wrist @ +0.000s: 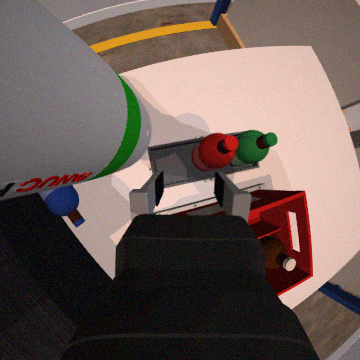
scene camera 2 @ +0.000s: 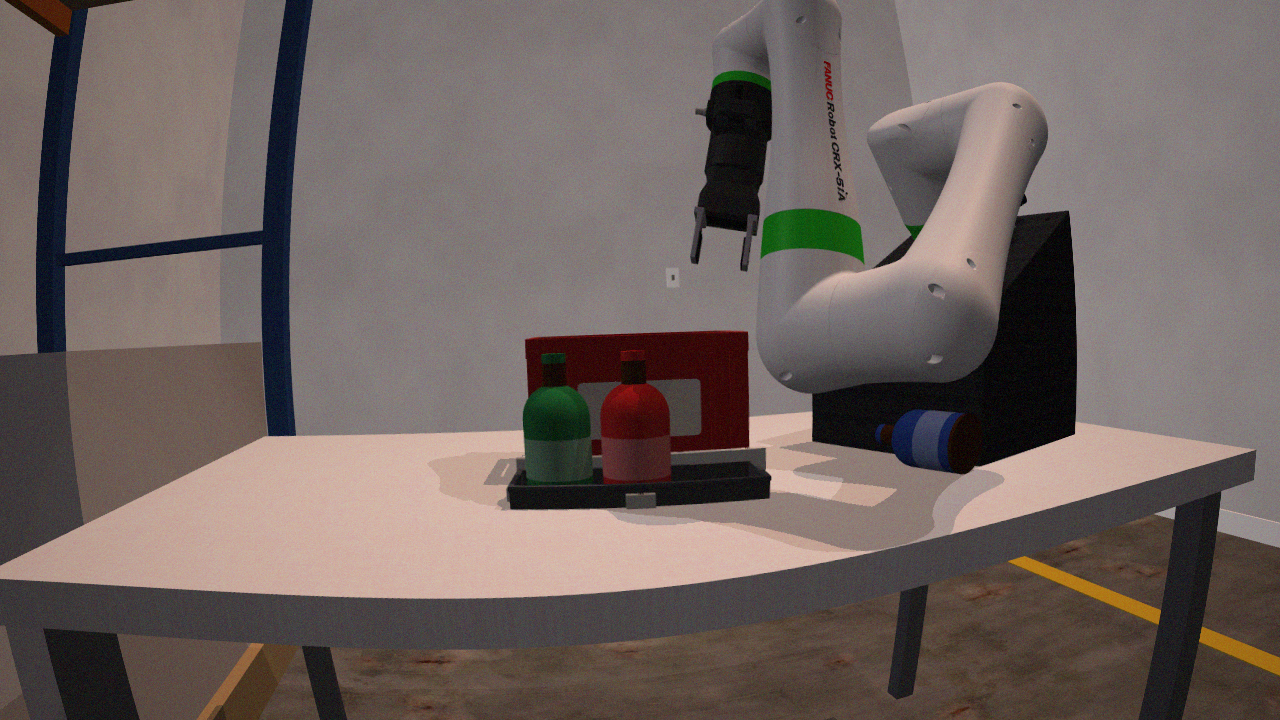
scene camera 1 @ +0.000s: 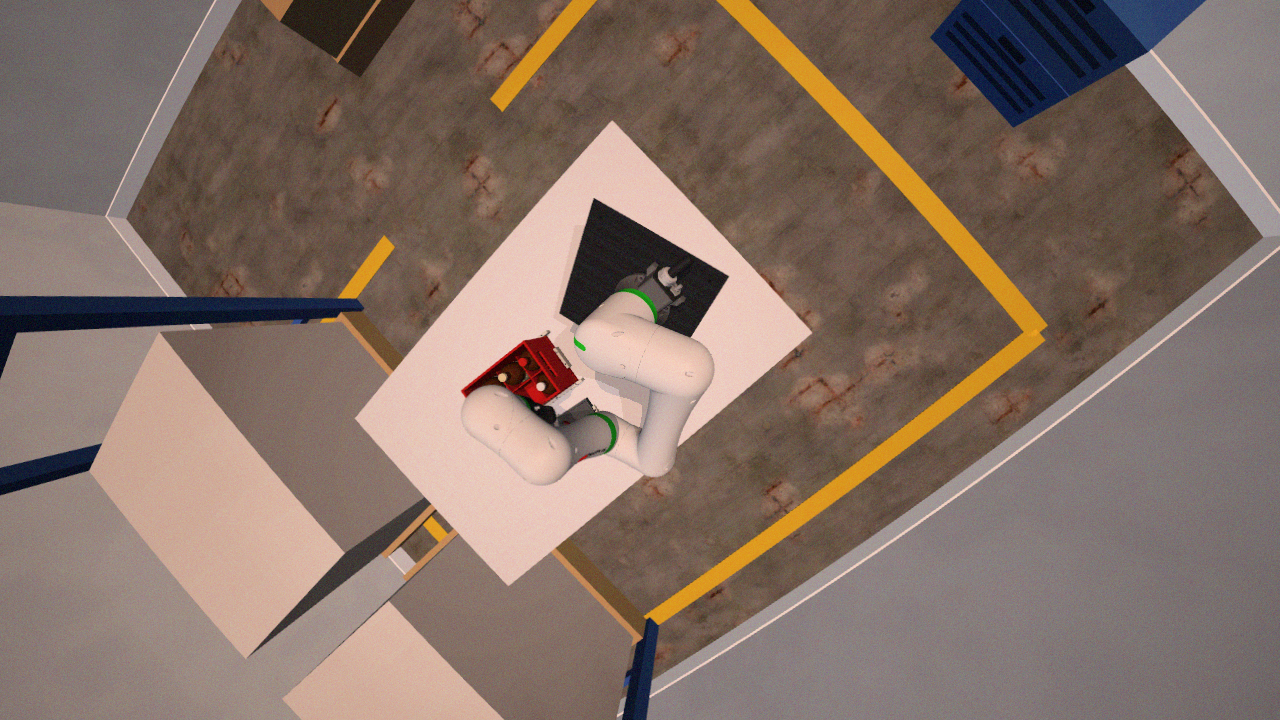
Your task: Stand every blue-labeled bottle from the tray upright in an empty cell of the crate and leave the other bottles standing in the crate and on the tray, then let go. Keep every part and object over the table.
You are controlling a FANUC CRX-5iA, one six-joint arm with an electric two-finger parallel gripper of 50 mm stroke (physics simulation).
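Frame: origin at the arm's base, x ahead, y left, z up, level; metres.
Where they show: gripper, fingertip midpoint: (wrist: 188, 181) (scene camera 2: 719, 264); arm's base at its link origin: (scene camera 1: 642, 301).
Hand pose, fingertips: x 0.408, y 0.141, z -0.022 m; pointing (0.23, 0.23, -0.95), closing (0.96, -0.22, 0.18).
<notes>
Things, the pixels of their centre, and the offset from my fingertips. "*": a spot on its surface instead. Level surfaces: height alone.
- blue-labeled bottle at the middle of its body: (scene camera 2: 922, 438) (wrist: 60, 196) dy +0.020, dx -0.257, dz -0.217 m
- green bottle at the middle of its body: (scene camera 2: 556, 425) (wrist: 249, 146) dy +0.043, dx +0.188, dz -0.171 m
- red bottle at the middle of its body: (scene camera 2: 635, 423) (wrist: 215, 150) dy +0.047, dx +0.103, dz -0.171 m
- tray at a spot on its surface: (scene camera 2: 716, 490) * dy +0.093, dx +0.023, dz -0.240 m
- red crate at the middle of its body: (scene camera 2: 640, 405) (wrist: 223, 213) (scene camera 1: 535, 403) dy -0.086, dx +0.092, dz -0.166 m
- table at its surface level: dz -0.254 m
A blue-labeled bottle (scene camera 2: 930, 440) (wrist: 62, 200) lies on its side on the table, off the tray, near the black pedestal. A green bottle (scene camera 2: 556, 429) (wrist: 251, 146) and a red bottle (scene camera 2: 635, 438) (wrist: 214, 151) stand upright in the tray (scene camera 2: 716, 490) (wrist: 175, 162); its end on the blue bottle's side is bare. The red crate (scene camera 1: 547, 344) (scene camera 2: 707, 358) (wrist: 306, 225) stands behind the tray and holds brown bottles, one with a white cap (scene camera 1: 541, 386). My gripper (scene camera 2: 720, 265) (wrist: 188, 181) is open and empty, high above the table. The arm partly hides the crate and tray in scene camera 1.
The black pedestal (scene camera 1: 608, 241) (scene camera 2: 1038, 322) stands on the table (scene camera 1: 617, 161) (scene camera 2: 268, 537). The arm's large white joint (scene camera 2: 913, 331) hangs close above the blue bottle. A rack's blue post (scene camera 2: 277, 268) stands beyond the table's left side.
</notes>
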